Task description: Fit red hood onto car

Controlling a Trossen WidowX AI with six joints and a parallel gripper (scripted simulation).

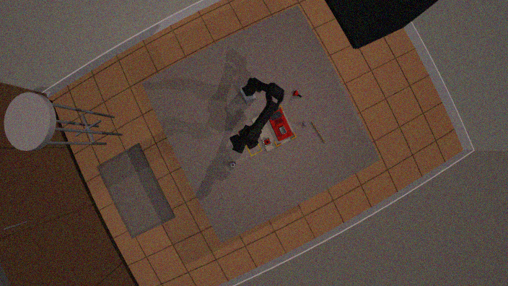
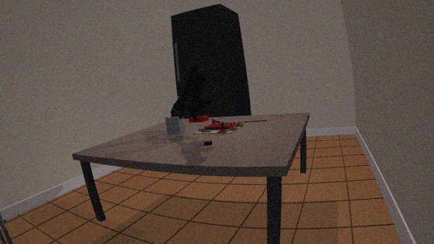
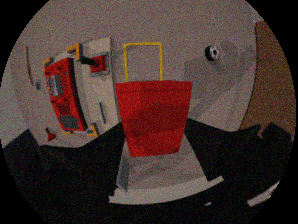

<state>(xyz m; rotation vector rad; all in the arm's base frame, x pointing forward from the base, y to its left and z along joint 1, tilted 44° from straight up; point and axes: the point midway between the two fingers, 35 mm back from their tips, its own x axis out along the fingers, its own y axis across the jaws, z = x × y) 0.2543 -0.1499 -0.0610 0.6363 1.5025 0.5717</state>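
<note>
My gripper tip is now 21 cm to the right of the jig, 9 cm above it and 5 cm short of it. Round my gripper tip: thin rod: 45 cm to the left, 22 cm ahead, 10 cm below; then dark tyre: 18 cm to the right, 12 cm ahead, 9 cm below; then red hood: 1 cm above.
</note>
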